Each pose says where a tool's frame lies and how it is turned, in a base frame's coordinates. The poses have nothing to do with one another.
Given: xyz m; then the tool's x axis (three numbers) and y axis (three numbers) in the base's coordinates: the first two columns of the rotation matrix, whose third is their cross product.
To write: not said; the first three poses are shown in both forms.
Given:
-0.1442 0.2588 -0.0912 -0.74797 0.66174 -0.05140 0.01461 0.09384 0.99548
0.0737 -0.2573 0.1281 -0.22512 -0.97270 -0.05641 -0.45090 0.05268 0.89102
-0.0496 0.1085 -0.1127 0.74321 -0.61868 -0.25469 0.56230 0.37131 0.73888
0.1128 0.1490 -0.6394 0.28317 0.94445 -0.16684 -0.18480 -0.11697 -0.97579
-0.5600 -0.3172 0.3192 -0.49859 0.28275 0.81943 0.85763 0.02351 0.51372
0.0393 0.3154 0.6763 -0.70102 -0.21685 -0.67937 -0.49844 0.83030 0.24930
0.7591 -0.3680 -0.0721 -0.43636 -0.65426 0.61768 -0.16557 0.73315 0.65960
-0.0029 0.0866 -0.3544 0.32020 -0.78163 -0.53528 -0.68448 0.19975 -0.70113
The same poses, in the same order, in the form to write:
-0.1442 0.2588 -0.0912 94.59 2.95 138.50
0.0737 -0.2573 0.1281 116.82 3.23 -103.03
-0.0496 0.1085 -0.1127 49.83 14.76 -39.78
0.1128 0.1490 -0.6394 -81.75 9.60 73.31
-0.5600 -0.3172 0.3192 116.33 -55.03 150.44
0.0393 0.3154 0.6763 160.14 42.79 -162.81
0.7591 -0.3680 -0.0721 122.99 -38.15 -123.70
-0.0029 0.0866 -0.3544 -123.89 32.36 -67.72

